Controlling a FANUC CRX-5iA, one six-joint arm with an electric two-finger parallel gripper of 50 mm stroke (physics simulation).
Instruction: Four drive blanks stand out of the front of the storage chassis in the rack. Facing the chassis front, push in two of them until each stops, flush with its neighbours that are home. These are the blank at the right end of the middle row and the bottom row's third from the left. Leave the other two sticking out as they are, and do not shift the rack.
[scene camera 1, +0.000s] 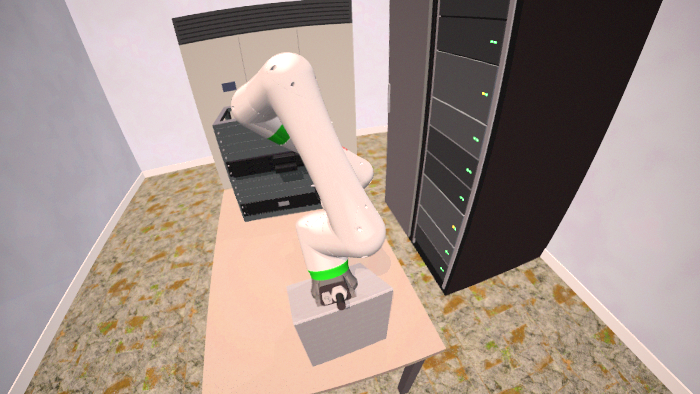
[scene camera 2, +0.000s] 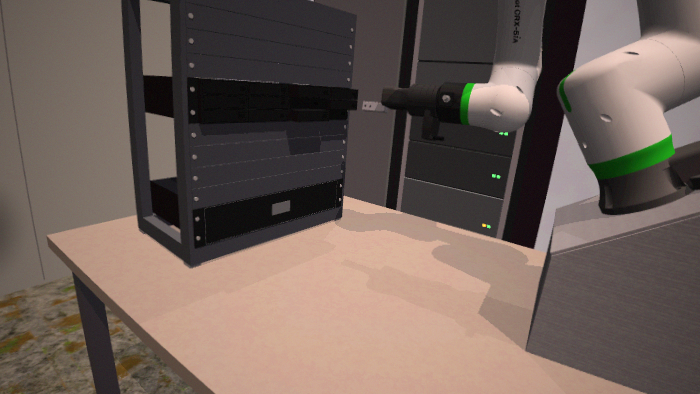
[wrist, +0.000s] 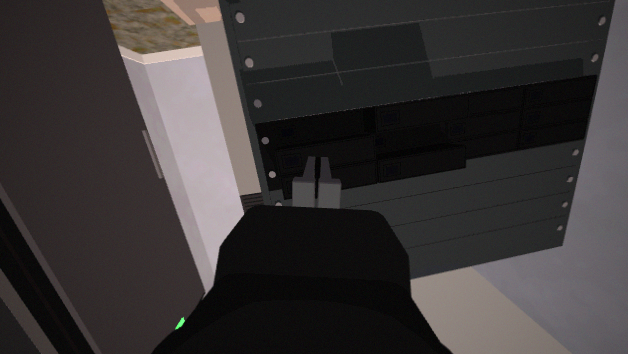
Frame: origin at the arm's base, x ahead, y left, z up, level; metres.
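Where they show: gripper, fingertip midpoint: (scene camera 2: 363, 106) (wrist: 317, 169); arm's base at its link origin: (scene camera 1: 334, 288) (scene camera 2: 647, 197).
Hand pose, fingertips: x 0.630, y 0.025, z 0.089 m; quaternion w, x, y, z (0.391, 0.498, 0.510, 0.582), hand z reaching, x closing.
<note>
Each offset is from my fingertips to the top centre of the thing. Level surfaces: height alone.
The black storage chassis (scene camera 1: 250, 166) (scene camera 2: 225, 102) sits in the grey rack (scene camera 2: 182, 150). The wrist view shows it upside down, with its right end at the left. There the middle-row right-end blank @(dx +0.111, dy +0.024, dz +0.012 m) (wrist: 340, 148) stands out, and the bottom row's third blank @(dx +0.104, dy +0.134, dz -0.016 m) (wrist: 425, 111) also stands out. The top row's third blank @(dx +0.104, dy +0.134, dz +0.041 m) (wrist: 430, 162) and the middle row's second from left (wrist: 482, 125) stick out too. My gripper (scene camera 2: 364, 106) (wrist: 317, 169) is shut and empty. Its tips point at the chassis's right end, with a small gap in scene camera 2, and overlap the right-end blank in the wrist view. The arm hides them in scene camera 1.
The rack stands on the table @(dz -0.360 m) (scene camera 1: 250, 280) (scene camera 2: 300, 325). A tall server cabinet (scene camera 1: 565, 125) (wrist: 100, 125) stands beside the table, behind my gripper in scene camera 2. The arm's grey pedestal (scene camera 1: 345, 325) (scene camera 2: 620, 285) stands at the opposite end from the rack.
</note>
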